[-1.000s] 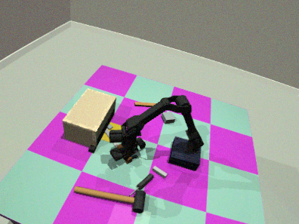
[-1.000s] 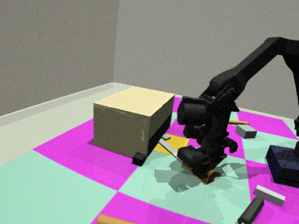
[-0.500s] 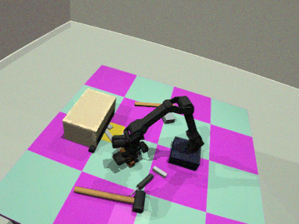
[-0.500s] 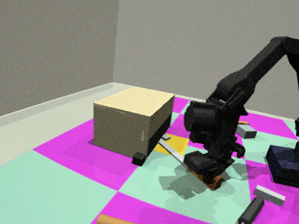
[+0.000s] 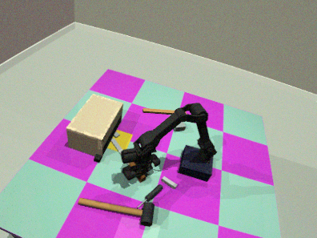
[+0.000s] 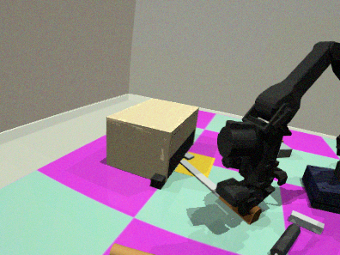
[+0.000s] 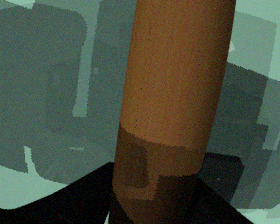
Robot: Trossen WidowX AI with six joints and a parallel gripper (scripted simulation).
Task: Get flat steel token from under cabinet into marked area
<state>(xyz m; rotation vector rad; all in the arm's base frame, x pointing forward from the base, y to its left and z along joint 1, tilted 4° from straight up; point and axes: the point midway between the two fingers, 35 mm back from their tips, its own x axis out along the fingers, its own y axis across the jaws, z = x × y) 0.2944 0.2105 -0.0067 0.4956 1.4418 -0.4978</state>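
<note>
My gripper tip is now 100 mm to the right of the black-handled screwdriver and 80 mm past it. Round my gripper tip: grey bar 150 mm behind, 20 mm to the right; then grey block 440 mm to the right, 110 mm behind, 10 mm above; then grey steel token 220 mm ahead, 210 mm to the right.
</note>
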